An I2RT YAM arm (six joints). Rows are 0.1 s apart.
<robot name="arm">
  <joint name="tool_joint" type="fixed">
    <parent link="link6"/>
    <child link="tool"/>
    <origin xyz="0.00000 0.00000 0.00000" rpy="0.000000 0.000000 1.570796"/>
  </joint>
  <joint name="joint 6" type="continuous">
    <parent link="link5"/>
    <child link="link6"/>
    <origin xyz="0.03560 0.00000 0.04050" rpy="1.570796 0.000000 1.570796"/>
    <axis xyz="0 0 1"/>
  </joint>
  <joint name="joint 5" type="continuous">
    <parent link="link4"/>
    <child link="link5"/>
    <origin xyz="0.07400 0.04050 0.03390" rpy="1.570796 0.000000 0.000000"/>
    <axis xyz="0 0 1"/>
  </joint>
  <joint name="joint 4" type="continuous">
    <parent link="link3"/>
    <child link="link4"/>
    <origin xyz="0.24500 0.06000 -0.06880" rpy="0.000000 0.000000 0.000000"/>
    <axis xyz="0 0 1"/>
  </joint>
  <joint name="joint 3" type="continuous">
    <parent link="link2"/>
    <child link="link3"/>
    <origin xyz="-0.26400 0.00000 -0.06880" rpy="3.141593 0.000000 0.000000"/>
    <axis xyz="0 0 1"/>
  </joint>
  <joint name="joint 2" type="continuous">
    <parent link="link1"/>
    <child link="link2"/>
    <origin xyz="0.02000 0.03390 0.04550" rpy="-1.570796 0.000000 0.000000"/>
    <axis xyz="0 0 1"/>
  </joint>
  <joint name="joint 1" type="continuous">
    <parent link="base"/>
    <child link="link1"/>
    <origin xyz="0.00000 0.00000 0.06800" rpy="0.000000 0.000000 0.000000"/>
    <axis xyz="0 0 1"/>
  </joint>
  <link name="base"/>
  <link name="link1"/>
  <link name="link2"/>
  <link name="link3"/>
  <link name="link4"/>
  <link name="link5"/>
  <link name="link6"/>
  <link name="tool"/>
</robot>
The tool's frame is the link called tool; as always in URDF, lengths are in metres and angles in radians. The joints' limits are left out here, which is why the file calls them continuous.
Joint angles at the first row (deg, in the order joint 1, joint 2, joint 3, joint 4, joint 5, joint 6):
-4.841 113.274 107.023 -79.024 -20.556 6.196
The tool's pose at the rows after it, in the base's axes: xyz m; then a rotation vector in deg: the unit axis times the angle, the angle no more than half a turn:
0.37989 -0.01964 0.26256 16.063 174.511 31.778
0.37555 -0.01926 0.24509 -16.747 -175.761 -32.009
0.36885 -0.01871 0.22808 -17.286 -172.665 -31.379
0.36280 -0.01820 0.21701 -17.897 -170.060 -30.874
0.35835 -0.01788 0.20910 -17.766 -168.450 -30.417
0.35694 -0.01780 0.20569 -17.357 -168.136 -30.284
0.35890 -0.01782 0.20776 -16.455 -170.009 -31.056
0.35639 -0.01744 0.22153 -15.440 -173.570 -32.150
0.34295 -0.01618 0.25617 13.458 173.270 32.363
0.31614 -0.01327 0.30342 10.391 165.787 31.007
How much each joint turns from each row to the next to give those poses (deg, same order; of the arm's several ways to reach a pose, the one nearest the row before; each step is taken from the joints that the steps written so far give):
0.000 -0.001 -4.374 1.794 0.021 -0.130
0.000 0.000 -3.954 1.440 -0.021 -0.088
0.000 0.001 -3.912 0.766 0.022 -0.022
-0.001 0.000 -2.623 0.021 0.000 0.109
0.001 0.000 -1.901 0.154 0.109 -0.284
0.000 0.000 -0.810 0.372 0.065 -0.327
-0.001 -0.415 -0.022 1.442 -0.262 -0.417
0.000 -2.514 -0.217 1.311 -0.284 -0.240
0.001 -6.121 -0.154 0.132 -0.197 -0.151
0.109 -8.742 0.021 -0.830 -0.066 -0.111

